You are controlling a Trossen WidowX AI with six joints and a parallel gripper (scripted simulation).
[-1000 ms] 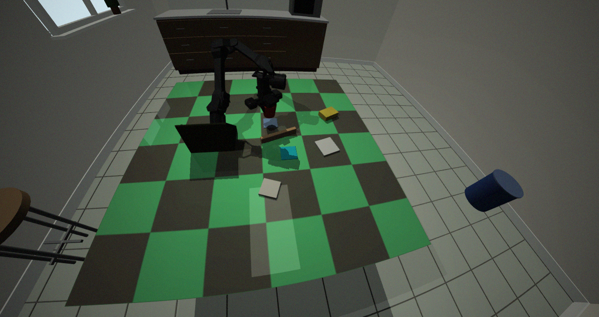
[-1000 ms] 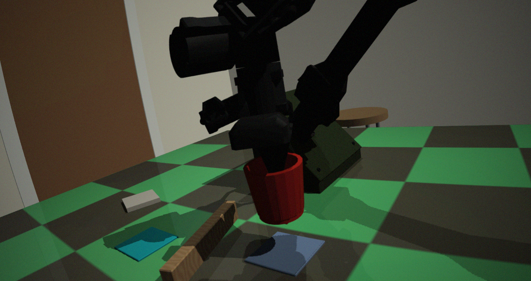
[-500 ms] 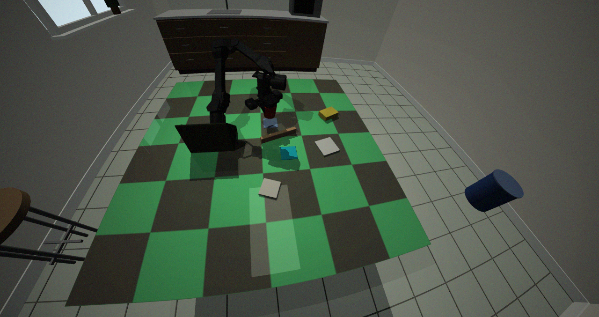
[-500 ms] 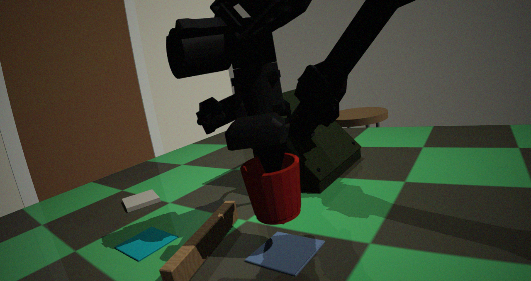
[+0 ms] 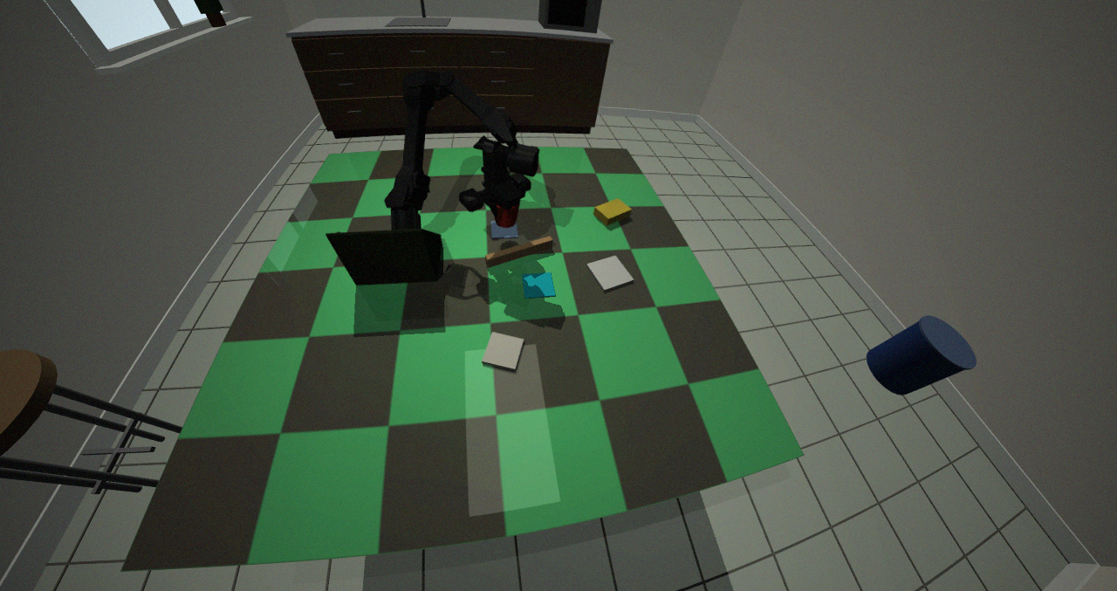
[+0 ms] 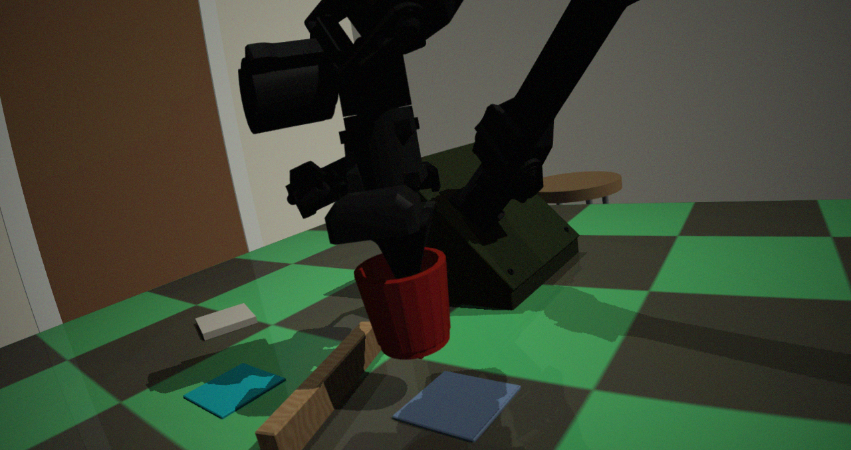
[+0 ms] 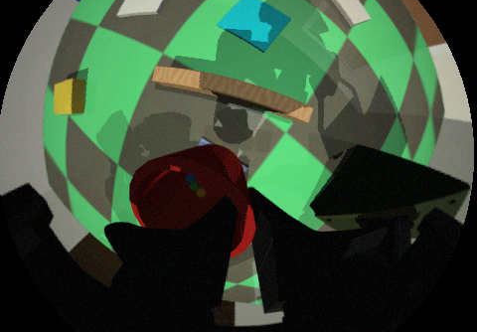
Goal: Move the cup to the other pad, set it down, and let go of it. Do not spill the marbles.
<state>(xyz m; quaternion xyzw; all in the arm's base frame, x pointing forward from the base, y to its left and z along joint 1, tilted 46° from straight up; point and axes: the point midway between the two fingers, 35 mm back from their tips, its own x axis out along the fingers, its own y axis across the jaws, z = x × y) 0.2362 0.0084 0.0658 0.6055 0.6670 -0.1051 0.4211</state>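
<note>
My gripper tip is now 80 mm short of the teal pad, 190 mm to the left of it and 100 mm above it. The rest, counted from my gripper tip: yellow block: 390 mm ahead, 70 mm to the left, 80 mm below; then red cup: 30 mm ahead, 10 mm to the left; then wooden block: 50 mm ahead, 70 mm to the right, 90 mm below.
</note>
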